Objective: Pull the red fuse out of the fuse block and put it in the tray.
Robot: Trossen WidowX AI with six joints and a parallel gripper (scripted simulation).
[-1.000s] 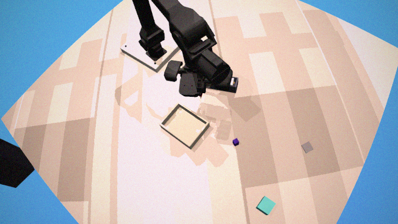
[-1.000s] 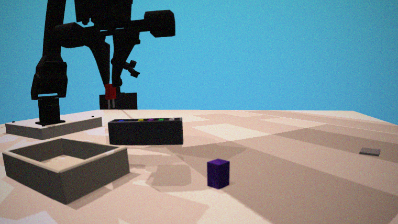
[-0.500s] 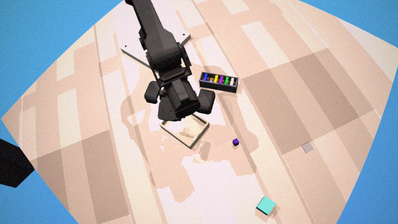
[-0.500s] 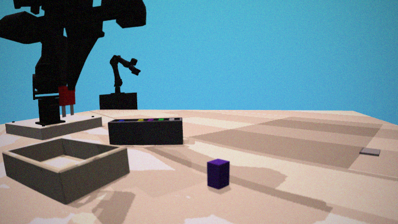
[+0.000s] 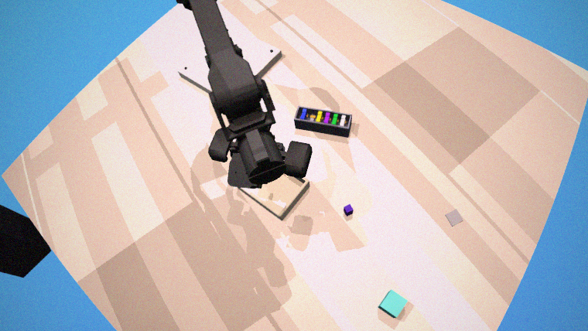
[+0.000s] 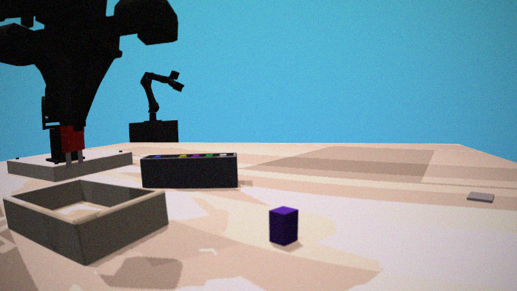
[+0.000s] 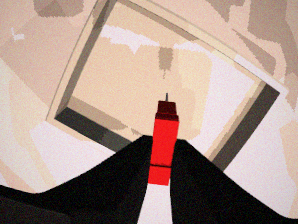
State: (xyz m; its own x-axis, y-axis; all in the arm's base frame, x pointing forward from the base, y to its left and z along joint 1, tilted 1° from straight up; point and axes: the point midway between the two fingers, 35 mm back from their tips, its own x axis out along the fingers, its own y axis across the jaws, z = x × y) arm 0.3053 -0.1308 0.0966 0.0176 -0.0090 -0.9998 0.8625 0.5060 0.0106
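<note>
The red fuse is 10 mm below my gripper tip. Also, from my gripper tip: square tray 80 mm below; purple block 160 mm ahead, 70 mm to the left, 70 mm below; blue fuse 170 mm to the left, 70 mm behind, 60 mm below.
</note>
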